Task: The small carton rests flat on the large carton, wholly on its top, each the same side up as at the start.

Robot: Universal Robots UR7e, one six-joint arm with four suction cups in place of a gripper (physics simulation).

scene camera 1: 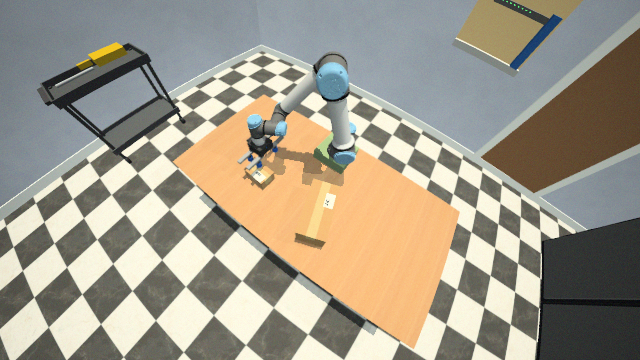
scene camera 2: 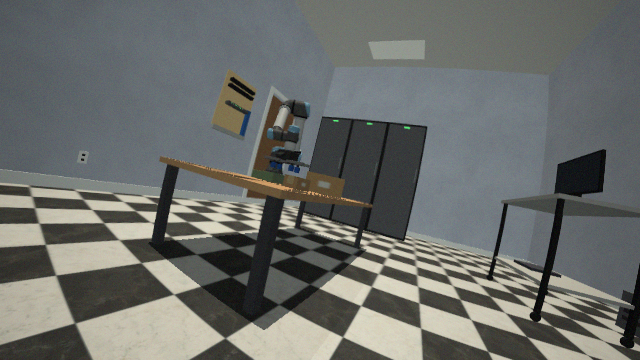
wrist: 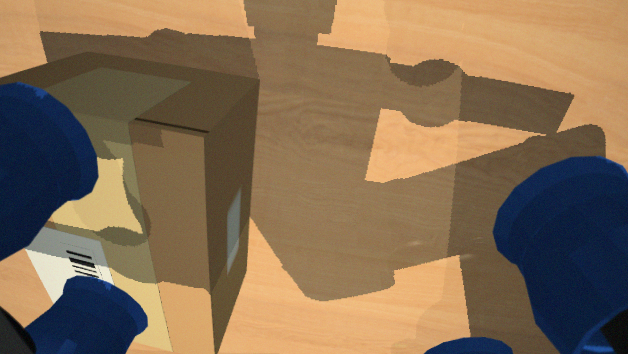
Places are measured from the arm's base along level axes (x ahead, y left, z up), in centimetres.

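Pixels of known places: end effector, tool point: (scene camera 2: 284,169) (wrist: 283,279); arm's base, origin of the base link: (scene camera 2: 273,173).
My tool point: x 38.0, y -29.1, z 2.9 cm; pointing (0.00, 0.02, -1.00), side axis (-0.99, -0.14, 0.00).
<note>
Ahead of a thing's pixels: the offset from my tool point to its top centre. Level surfaces: height alone.
The small carton @[dx +8.2, dy +5.4, dz -2.6 cm] (scene camera 1: 260,177) (wrist: 182,215) is a brown box with a barcode label on top, upright near the table's left edge. My suction gripper (scene camera 1: 259,156) points down over it. In the wrist view, two blue cups at the left overlap the carton's top. The scene views suggest a small gap between cups and carton, so they seem not to touch it; the gripper looks empty. The large carton @[dx +2.7, dy +48.1, dz +5.2 cm] (scene camera 1: 316,212) (scene camera 2: 325,184) is long, with a white label on its top, and lies apart on the table. The small carton's far left part is hidden in the wrist view.
The arm's base stands by a green block (scene camera 1: 327,154) (scene camera 2: 268,176) at the back of the wooden table @[dz -10.0 cm] (scene camera 1: 390,250). A black cart (scene camera 1: 102,135) with yellow boxes stands at the left, off the table. Black cabinets (scene camera 2: 370,175) stand behind the table.
</note>
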